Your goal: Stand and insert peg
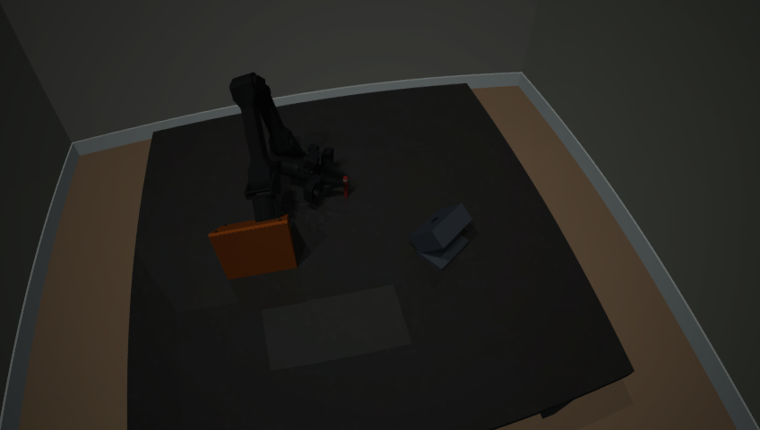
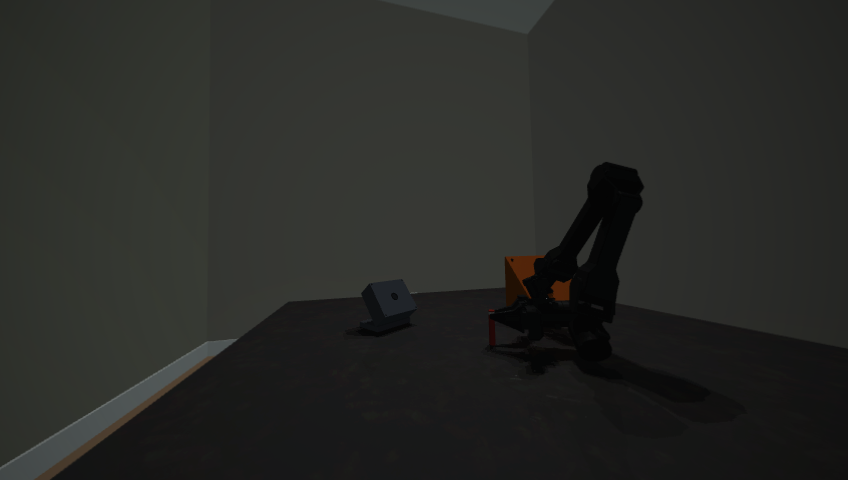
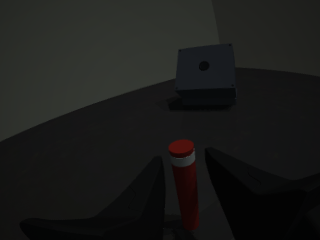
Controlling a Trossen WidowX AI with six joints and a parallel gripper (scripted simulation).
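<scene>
Right now the red peg is 1 cm below my gripper tip. From my gripper tip the other things lie so: sloped panel (25 cm to the right, 18 cm ahead).
</scene>
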